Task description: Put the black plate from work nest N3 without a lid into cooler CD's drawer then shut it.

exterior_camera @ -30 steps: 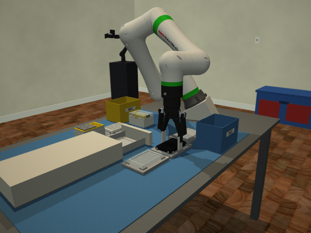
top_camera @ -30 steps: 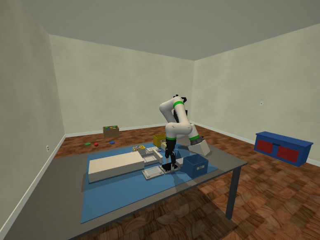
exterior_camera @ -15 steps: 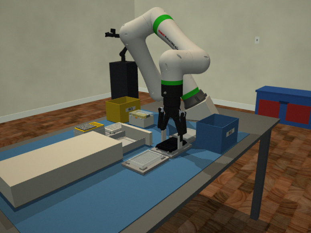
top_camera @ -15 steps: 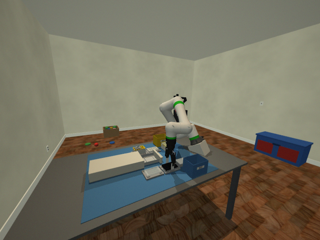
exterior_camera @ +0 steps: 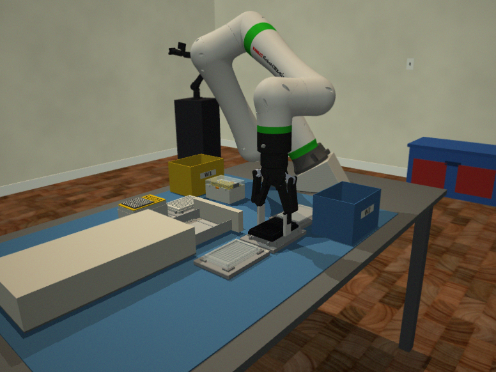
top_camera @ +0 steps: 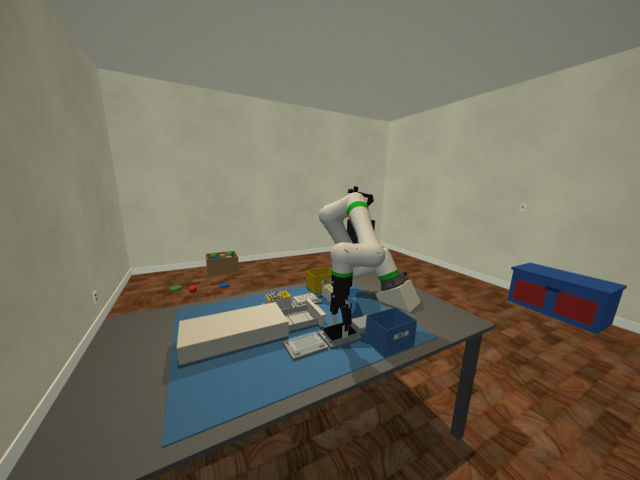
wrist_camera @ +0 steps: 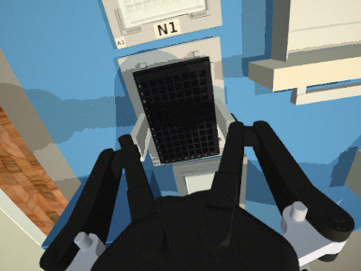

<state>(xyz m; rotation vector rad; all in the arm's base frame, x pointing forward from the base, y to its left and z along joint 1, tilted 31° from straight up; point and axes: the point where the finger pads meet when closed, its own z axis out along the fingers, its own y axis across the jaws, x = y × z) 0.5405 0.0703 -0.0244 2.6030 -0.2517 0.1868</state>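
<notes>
Now: hand 110 mm short of the drawer, 220 mm to the left of it and 20 mm above it. Round my hand: black plate: 20 mm below; blue bin: 150 mm behind, 170 mm to the left, 10 mm below; pale lid: 180 mm behind, 10 mm to the left, 30 mm below.
</notes>
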